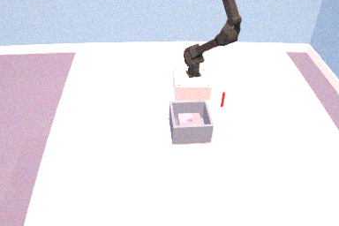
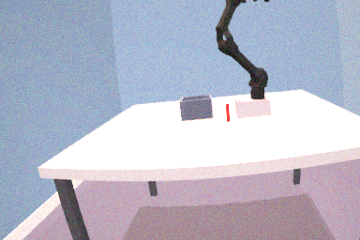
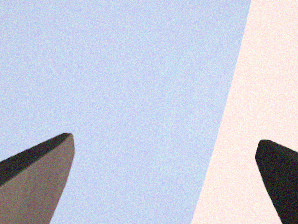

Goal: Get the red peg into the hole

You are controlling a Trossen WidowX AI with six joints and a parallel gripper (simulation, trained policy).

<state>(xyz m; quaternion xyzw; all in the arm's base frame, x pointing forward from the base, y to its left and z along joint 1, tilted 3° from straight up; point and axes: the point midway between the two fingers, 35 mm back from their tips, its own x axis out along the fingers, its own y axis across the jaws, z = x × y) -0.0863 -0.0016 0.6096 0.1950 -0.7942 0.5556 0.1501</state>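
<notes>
My gripper tip is 65 cm above the red peg, 33 cm short of it and 9 cm to the right of it. From my gripper tip the other things lie so: grey box (67 cm below, 45 cm ahead, 11 cm to the right); then plate (65 cm below, 45 cm ahead, 11 cm to the right).
</notes>
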